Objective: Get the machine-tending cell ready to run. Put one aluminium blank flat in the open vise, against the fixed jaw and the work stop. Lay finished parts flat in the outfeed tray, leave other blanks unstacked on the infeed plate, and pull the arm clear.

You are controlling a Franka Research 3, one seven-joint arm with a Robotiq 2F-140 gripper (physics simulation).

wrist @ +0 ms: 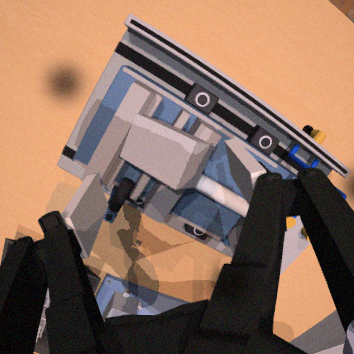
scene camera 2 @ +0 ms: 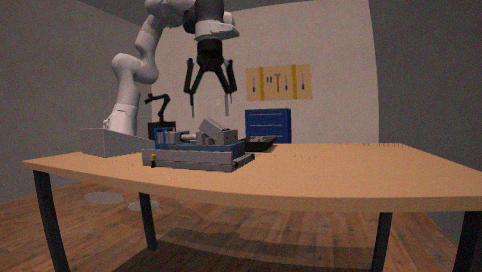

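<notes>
An aluminium blank (scene camera 2: 212, 131) (wrist: 162, 152) lies tilted across the jaws of the vise (scene camera 2: 194, 162) (wrist: 95, 132), one end raised. It is not flat between them. The fixed jaw (scene camera 2: 228, 137) (wrist: 111, 132) is at the left in the wrist view. The dark work stop (wrist: 121, 194) is beside the jaw opening. My gripper (scene camera 2: 210, 115) (wrist: 163, 173) is open and empty, above the blank, with its fingers apart on either side. A dark tray (scene camera 2: 259, 145) with grey parts stands behind the vise. A blue plate (wrist: 167, 296) with a grey part is partly hidden by the gripper.
The vise screw (wrist: 222, 194) extends from the jaw. Blue tubing (scene camera 2: 156, 138) (wrist: 302, 157) and a yellow-and-black fitting (scene camera 2: 153, 160) (wrist: 317, 134) are at the vise base's end. The grey arm base (scene camera 2: 102, 142) stands at the left. A blue drawer cabinet (scene camera 2: 268, 125) stands behind the table (scene camera 2: 345, 172).
</notes>
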